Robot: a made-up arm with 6 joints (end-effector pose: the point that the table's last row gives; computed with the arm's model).
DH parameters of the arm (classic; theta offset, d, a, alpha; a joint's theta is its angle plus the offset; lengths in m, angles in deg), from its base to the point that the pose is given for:
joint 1: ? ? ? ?
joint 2: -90 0 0.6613 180
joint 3: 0 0 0 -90
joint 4: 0 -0.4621 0 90
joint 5: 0 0.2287 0 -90
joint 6: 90 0 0 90
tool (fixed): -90 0 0 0
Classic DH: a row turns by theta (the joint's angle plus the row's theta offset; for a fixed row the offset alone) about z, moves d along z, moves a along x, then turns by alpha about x.
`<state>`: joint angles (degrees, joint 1 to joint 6).
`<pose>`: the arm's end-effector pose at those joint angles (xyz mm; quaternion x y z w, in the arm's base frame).
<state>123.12 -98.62 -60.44 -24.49 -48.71 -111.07</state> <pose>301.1 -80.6 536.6 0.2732 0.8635 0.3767 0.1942</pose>
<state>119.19 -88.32 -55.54 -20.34 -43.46 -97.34</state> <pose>299.1 -95.7 627.3 0.2961 0.7859 0.4698 0.2720</pose>
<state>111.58 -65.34 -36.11 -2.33 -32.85 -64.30</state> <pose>283.5 -95.6 918.1 0.2805 0.4701 0.6876 0.4770</pose>
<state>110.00 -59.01 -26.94 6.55 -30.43 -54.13</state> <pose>278.2 -100.1 1032.6 0.2570 0.3214 0.7350 0.5389</pose>
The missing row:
joint 1: 0 0.4246 0 -90
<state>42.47 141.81 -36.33 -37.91 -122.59 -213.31</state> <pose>79.4 -172.0 30.3 -0.7098 -0.5752 -0.3916 0.1095</pose>
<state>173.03 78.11 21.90 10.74 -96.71 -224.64</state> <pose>-905.3 337.0 200.5 0.4120 0.2244 -0.0610 0.8810</pose>
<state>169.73 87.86 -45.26 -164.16 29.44 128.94</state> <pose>-333.8 -163.1 154.7 -0.9275 0.0712 0.1425 0.3383</pose>
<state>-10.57 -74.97 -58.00 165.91 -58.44 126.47</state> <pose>-168.6 257.1 784.2 0.4024 -0.6011 0.1738 0.6683</pose>
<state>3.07 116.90 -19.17 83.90 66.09 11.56</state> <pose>415.4 -2.1 -359.0 0.0568 0.3599 0.7120 0.6003</pose>
